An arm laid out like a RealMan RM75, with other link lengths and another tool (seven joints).
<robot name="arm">
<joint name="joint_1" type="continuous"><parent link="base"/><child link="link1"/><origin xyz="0 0 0.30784" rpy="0 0 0"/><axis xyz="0 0 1"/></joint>
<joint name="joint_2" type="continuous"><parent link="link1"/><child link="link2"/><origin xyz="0 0 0" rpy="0 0 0"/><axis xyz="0 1 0"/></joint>
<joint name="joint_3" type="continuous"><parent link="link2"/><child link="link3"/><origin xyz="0 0 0.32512" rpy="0 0 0"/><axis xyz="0 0 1"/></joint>
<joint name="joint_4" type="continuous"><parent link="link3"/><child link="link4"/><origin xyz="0 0 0" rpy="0 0 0"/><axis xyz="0 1 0"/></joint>
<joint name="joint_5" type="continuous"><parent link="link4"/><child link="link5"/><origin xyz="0 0 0.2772" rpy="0 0 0"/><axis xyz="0 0 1"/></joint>
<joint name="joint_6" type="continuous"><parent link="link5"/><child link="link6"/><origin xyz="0 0 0" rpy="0 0 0"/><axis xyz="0 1 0"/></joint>
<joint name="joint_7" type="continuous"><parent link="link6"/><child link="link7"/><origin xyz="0 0 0.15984" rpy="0 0 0"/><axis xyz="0 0 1"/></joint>
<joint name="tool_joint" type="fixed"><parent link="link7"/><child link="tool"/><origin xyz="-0.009 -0.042 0.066" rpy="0 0.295 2.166"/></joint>
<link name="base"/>
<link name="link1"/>
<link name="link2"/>
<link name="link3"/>
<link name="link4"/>
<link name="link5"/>
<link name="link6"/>
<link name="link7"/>
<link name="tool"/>
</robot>
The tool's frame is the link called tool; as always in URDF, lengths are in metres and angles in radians. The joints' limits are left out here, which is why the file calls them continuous.
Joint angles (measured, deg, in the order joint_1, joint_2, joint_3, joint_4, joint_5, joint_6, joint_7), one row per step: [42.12, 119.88, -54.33, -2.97, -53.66, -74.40, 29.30]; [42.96, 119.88, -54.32, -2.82, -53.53, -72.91, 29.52]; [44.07, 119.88, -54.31, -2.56, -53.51, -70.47, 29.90]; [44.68, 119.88, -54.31, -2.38, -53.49, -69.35, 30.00]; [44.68, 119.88, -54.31, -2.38, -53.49, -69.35, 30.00]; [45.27, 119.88, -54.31, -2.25, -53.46, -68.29, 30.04]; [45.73, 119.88, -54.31, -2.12, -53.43, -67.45, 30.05]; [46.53, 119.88, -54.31, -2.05, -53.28, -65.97, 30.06]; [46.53, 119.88, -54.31, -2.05, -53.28, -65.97, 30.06]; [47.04, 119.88, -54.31, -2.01, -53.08, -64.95, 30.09]
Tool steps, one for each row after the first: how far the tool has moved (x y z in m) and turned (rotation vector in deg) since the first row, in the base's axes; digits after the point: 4 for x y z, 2 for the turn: [-0.0023, 0.0060, -0.0024, -0.31, -0.51, -0.67]; [-0.0037, 0.0142, -0.0071, -0.95, -1.45, -1.97]; [-0.0051, 0.0181, -0.0094, -1.24, -1.93, -2.48]; [-0.0051, 0.0181, -0.0094, -1.24, -1.93, -2.48]; [-0.0067, 0.0219, -0.0113, -1.43, -2.43, -2.90]; [-0.0079, 0.0248, -0.0129, -1.59, -2.84, -3.26]; [-0.0104, 0.0304, -0.0146, -1.69, -3.51, -3.84]; [-0.0104, 0.0304, -0.0146, -1.69, -3.51, -3.84]; [-0.0116, 0.0342, -0.0154, -1.71, -3.89, -4.33]
